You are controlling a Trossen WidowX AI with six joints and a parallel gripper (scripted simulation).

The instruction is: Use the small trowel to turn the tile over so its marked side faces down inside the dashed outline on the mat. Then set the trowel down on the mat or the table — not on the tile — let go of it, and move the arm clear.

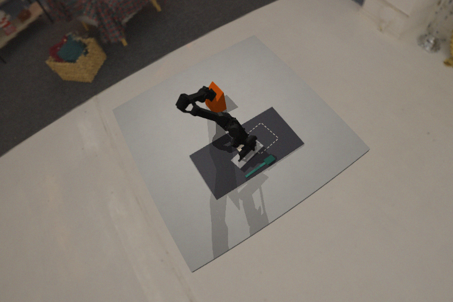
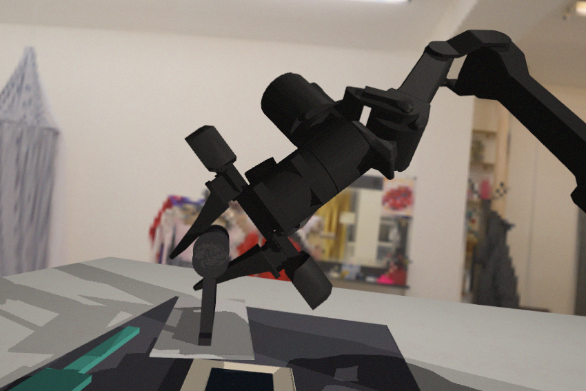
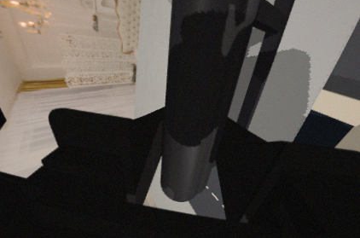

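Now: the dark mat 110 mm below my gripper tip and 60 mm behind it. Also, from my gripper tip: tan square tile: 90 mm below, 60 mm behind, 10 mm to the left; teal trowel: 90 mm below, 80 mm ahead, 10 mm to the left.
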